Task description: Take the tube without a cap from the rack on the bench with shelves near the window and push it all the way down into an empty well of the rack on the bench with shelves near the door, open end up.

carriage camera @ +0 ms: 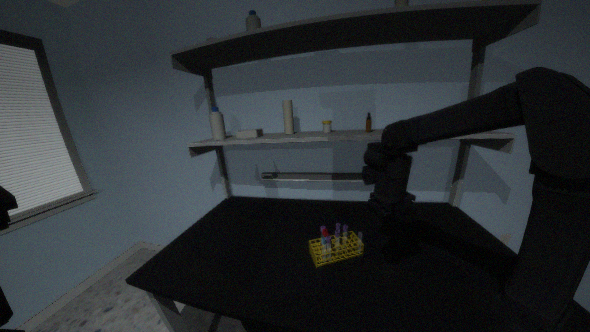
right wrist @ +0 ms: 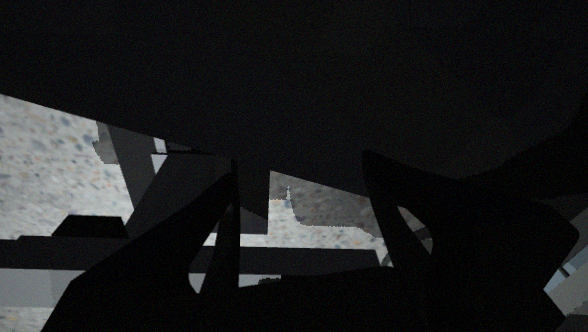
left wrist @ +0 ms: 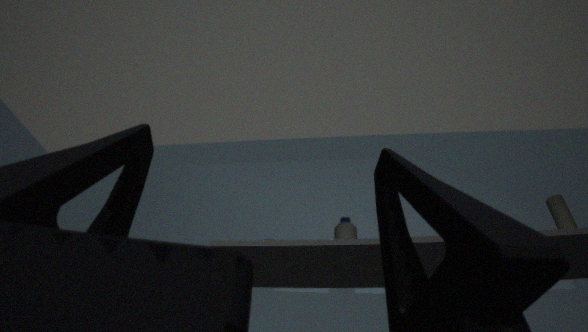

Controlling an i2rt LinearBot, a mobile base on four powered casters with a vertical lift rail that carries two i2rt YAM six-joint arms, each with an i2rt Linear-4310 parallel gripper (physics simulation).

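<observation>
A yellow rack (carriage camera: 338, 257) stands on the dark bench top. Several tubes with purple, red and blue caps stand in it, toward its left and middle. A clear tube without a cap (carriage camera: 360, 242) stands upright at the rack's right end. My right gripper (carriage camera: 397, 255) (right wrist: 298, 172) is to the right of the rack, low over the bench; its fingers are very dark in the carriage view, and in the right wrist view they stand apart with nothing between them. My left gripper (left wrist: 266, 148) is open and empty, raised and facing the upper wall and ceiling. The rack does not show in the right wrist view.
The bench (carriage camera: 240, 240) has a lower shelf (carriage camera: 300, 138) with a white bottle (carriage camera: 217, 124), a tall cylinder (carriage camera: 288, 117), a yellow-lidded jar (carriage camera: 326, 126) and an amber bottle (carriage camera: 368, 123). An upper shelf (carriage camera: 350, 35) (left wrist: 315, 265) hangs above. A window (carriage camera: 37, 130) is at the left.
</observation>
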